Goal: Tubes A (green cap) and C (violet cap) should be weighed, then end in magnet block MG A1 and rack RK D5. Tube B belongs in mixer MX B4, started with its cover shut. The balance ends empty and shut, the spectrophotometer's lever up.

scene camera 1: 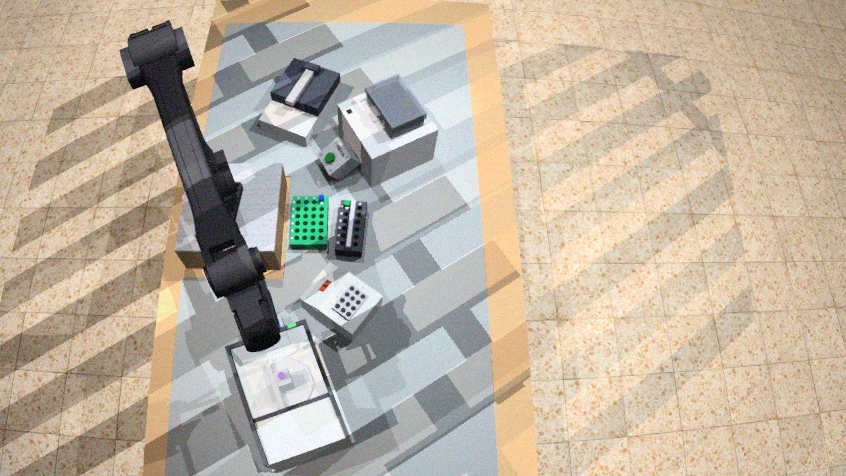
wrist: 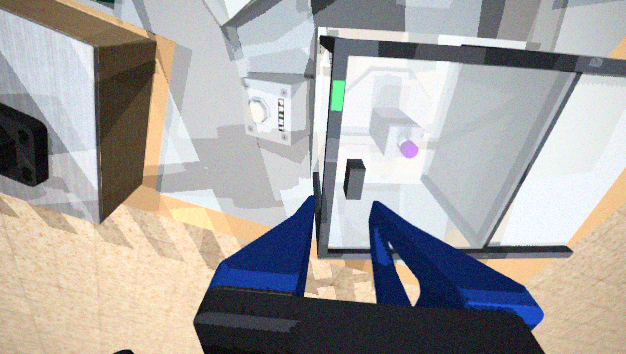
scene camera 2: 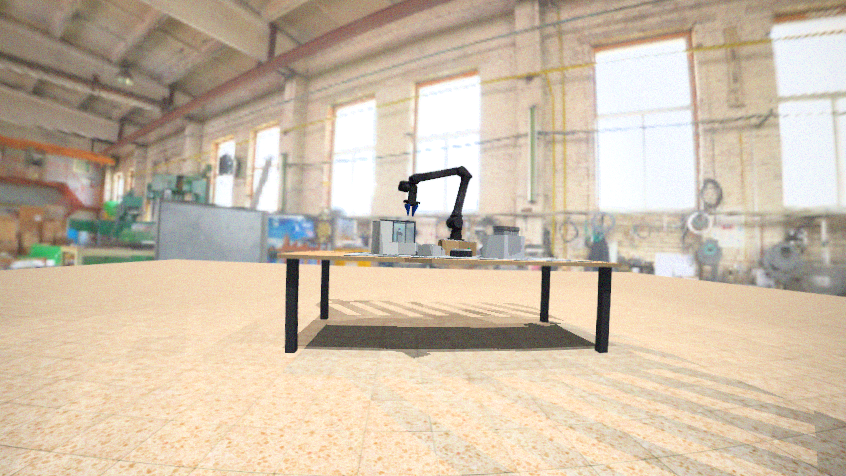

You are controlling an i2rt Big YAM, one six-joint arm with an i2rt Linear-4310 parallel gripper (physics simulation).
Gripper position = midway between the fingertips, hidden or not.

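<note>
My gripper (wrist: 342,207) is visible, as is a glass-box balance (scene camera 2: 388,236); the wrist view also includes the balance (wrist: 570,172). A lidded box (scene camera 2: 506,243) is present too.
</note>
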